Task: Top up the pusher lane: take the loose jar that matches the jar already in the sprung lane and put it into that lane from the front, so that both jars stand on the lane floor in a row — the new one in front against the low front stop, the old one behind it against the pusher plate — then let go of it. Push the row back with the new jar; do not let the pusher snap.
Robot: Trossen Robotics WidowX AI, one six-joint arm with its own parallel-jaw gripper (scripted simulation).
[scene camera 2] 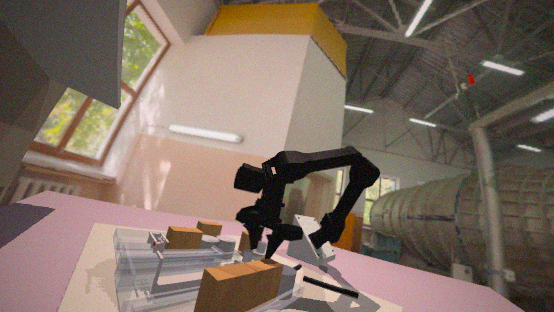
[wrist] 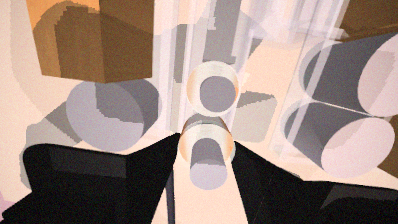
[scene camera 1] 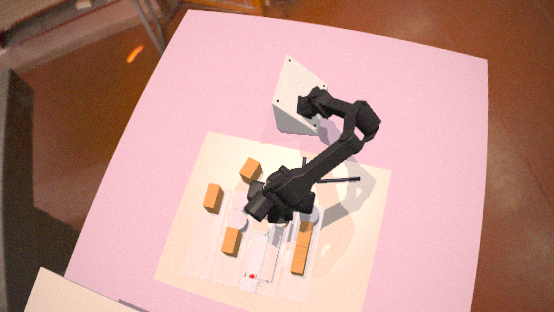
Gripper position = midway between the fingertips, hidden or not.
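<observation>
My gripper (scene camera 2: 259, 257), visible also at (wrist: 205, 141) and (scene camera 1: 283, 205). Matching jar (wrist: 206, 147). Clear-walled sprung lane (scene camera 1: 258, 252).
</observation>
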